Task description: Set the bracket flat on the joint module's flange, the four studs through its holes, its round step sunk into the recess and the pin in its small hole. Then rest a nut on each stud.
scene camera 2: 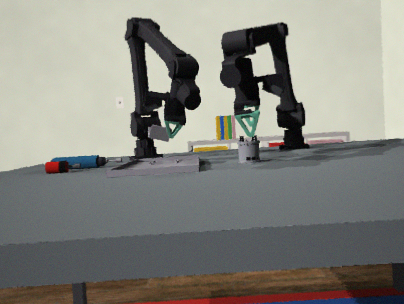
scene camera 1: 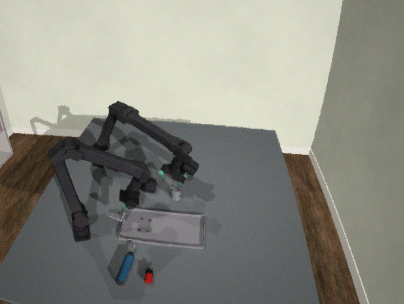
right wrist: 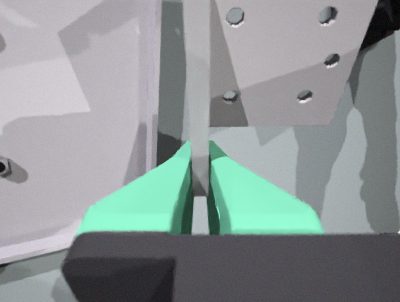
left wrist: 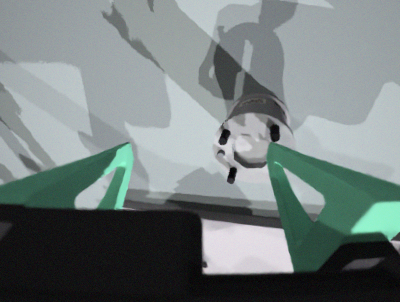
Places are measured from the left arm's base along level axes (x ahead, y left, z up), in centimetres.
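Pixels of known places: left gripper, between the fingertips: [scene camera 2: 251, 131] [scene camera 1: 169, 182] [left wrist: 199, 150]; right gripper, between the fingertips: [scene camera 2: 170, 137] [scene camera 1: 122, 210] [right wrist: 200, 151]; left arm's base, origin of its link: [scene camera 2: 294, 148]; right arm's base, origin of its link: [scene camera 1: 81, 232].
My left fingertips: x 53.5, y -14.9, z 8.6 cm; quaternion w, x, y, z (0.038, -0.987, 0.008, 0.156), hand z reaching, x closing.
Ahead of a thing's pixels: the offset from my left fingertips to its top centre. "*": to the spot under its first point.
The grey joint module @(dx +3.5, dy -1.0, dz -1.1 cm) [scene camera 1: 175, 194] [scene camera 2: 249, 151] [left wrist: 250, 122] stands upright on the table, its flange up. Three dark studs show in the left wrist view; the right-hand finger overlaps the flange's edge. My left gripper [scene camera 1: 172, 179] [scene camera 2: 248, 135] [left wrist: 199, 150] is open and empty just above the module, which lies off-centre towards that finger. My right gripper [scene camera 1: 123, 206] [scene camera 2: 173, 136] [right wrist: 200, 151] is shut on one wall of the grey bracket [scene camera 1: 115, 215] [scene camera 2: 158, 133] [right wrist: 280, 45], held above the table; its other plate shows several holes. Nuts [scene camera 1: 148, 231] [right wrist: 4, 167] lie in the tray @(dx +4.2, dy -26.4, dz -7.0 cm) [scene camera 1: 175, 229] [scene camera 2: 150, 170].
The shallow tray lies beside the held bracket, in front of the module in scene camera 1. A blue-handled tool @(* dx -3.5, dy -57.8, dz -4.7 cm) [scene camera 1: 125, 267] [scene camera 2: 80, 161] and a shorter red one @(dx +6.9, dy -55.7, dz -5.1 cm) [scene camera 1: 149, 276] [scene camera 2: 56, 167] lie past the tray's near side. Both forearms reach over the table close together.
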